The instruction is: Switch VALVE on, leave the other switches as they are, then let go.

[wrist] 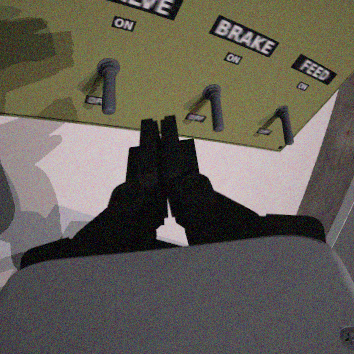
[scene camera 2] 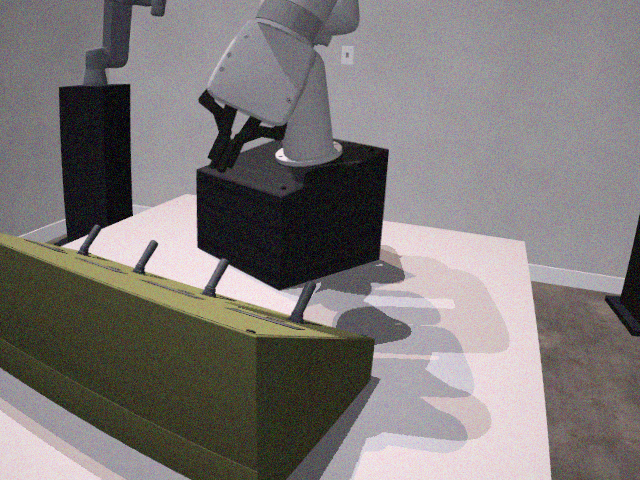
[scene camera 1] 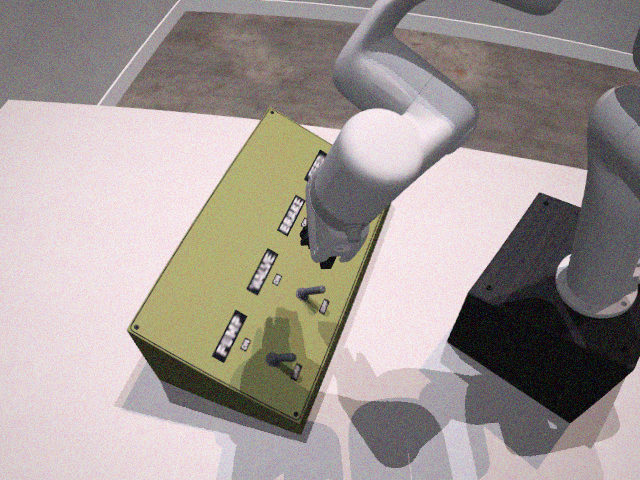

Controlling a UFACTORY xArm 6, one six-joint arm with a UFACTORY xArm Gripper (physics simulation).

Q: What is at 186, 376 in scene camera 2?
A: An olive switch box.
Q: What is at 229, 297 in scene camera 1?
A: An olive switch box.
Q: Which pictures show the gripper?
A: The wrist view, scene camera 2 and scene camera 1: all of them.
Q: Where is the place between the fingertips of the gripper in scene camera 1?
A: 311, 239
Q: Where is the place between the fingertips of the gripper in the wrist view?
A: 162, 140
